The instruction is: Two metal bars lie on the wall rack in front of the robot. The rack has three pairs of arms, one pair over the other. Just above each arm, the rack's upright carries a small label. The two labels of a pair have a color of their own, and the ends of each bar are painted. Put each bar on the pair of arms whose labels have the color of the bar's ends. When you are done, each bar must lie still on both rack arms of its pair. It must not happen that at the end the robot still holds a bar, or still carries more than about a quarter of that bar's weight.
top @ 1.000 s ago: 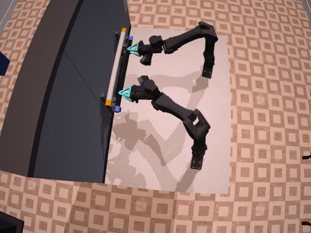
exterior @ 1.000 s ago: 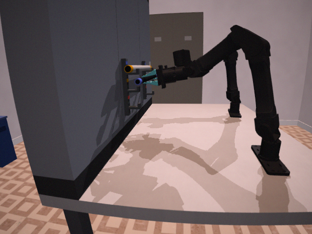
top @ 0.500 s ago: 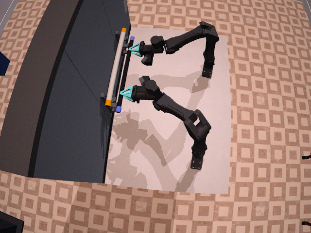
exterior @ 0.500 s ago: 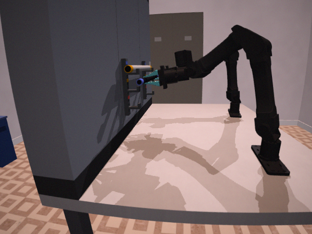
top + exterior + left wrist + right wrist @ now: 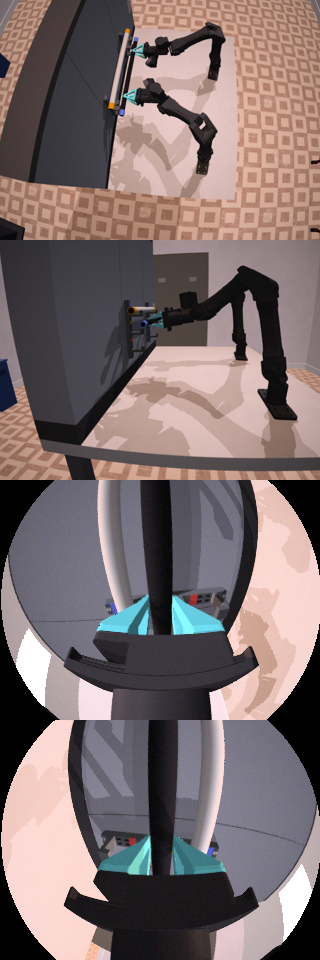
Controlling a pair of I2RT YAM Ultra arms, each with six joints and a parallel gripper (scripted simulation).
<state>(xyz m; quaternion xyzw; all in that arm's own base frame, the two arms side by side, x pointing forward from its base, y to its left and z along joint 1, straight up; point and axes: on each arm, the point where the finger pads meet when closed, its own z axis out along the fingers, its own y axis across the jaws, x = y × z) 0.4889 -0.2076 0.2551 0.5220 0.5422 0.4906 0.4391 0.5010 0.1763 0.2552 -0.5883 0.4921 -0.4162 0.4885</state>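
Now: the dark metal bar 15 cm to the left of my right hand and 1 cm behind it. Round my right hand: pale metal bar (14 cm to the left, 5 cm above, 4 cm ahead); then tall grey wall panel (20 cm to the left, 17 cm above, 14 cm ahead).
Now: left hand 20 mm short of the dark metal bar and 150 mm to the left of it. The rest, counted from my left hand: pale metal bar 70 mm ahead, 160 mm to the right, 50 mm above; then tall grey wall panel 160 mm ahead, 90 mm to the right, 170 mm above.
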